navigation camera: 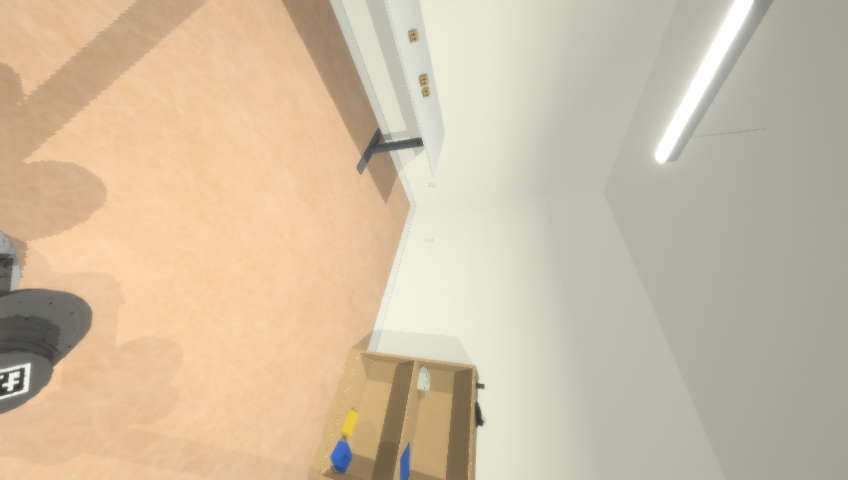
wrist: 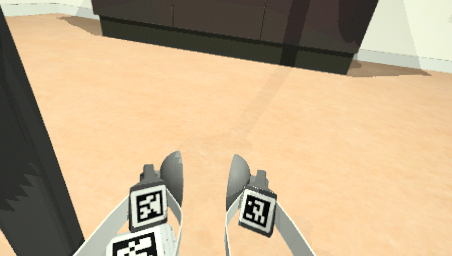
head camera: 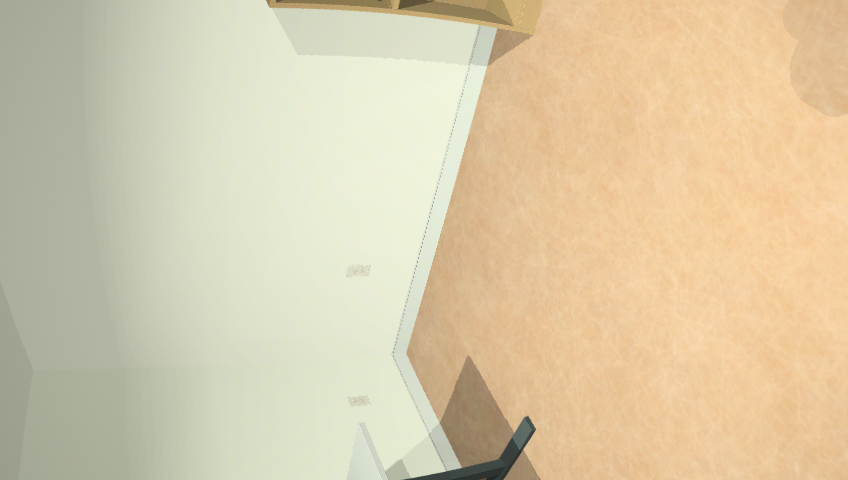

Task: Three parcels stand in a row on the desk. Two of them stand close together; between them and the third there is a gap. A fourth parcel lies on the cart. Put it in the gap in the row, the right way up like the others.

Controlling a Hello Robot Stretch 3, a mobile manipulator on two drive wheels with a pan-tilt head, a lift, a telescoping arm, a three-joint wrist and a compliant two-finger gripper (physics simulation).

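Places are measured from the robot's base along level axes (x ahead, y left, z up), in centimetres.
Where they show: gripper, fingertip midpoint: (wrist: 205,171).
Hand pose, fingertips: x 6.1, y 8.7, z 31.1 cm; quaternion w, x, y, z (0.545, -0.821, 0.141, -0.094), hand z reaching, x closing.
Observation:
After its pixels a point has its place.
Three small tan parcels stand in a row on the white desk (navigation camera: 432,133) @(y -110.2, x -192.9, z 72.0 cm) (head camera: 364,455) @(y -87.2, x -196.2, z 72.0 cm) in the navigation view. Two parcels (navigation camera: 423,80) @(y -131.1, x -157.2, z 75.3 cm) (navigation camera: 424,92) @(y -126.8, x -163.7, z 74.0 cm) are close together. The third parcel (navigation camera: 412,35) @(y -146.0, x -136.0, z 74.7 cm) stands apart, with a gap between it and the pair. They are small there, and their dark markings are too small to read. In the head view a corner of the desk shows at the bottom. The fourth parcel and the cart do not show. My gripper (wrist: 205,171) @(y 8.7, x 6.1, z 31.1 cm) is open and empty in the wrist view, above the floor and away from the desk. Part of it shows at the navigation view's lower left.
A wooden shelf unit (navigation camera: 340,392) @(y 100.5, x -165.6, z 4.2 cm) (head camera: 527,16) @(y 80.7, x -179.5, z 5.5 cm) holds yellow (navigation camera: 349,423) @(y 120.2, x -163.5, z 14.3 cm), blue (navigation camera: 340,456) @(y 132.3, x -149.2, z 17.2 cm) and white (navigation camera: 423,378) @(y 90.8, x -186.2, z 65.4 cm) things. A dark desk leg (navigation camera: 398,145) @(y -111.6, x -207.3, z 34.0 cm) (head camera: 461,470) @(y -109.7, x -209.6, z 24.1 cm) stands on the floor. A dark cabinet (wrist: 215,25) @(y 151.8, x 58.2, z 20.3 cm) is across the floor. The black mast (wrist: 30,150) @(y 11.8, x -5.0, z 33.0 cm) is at the wrist view's left.

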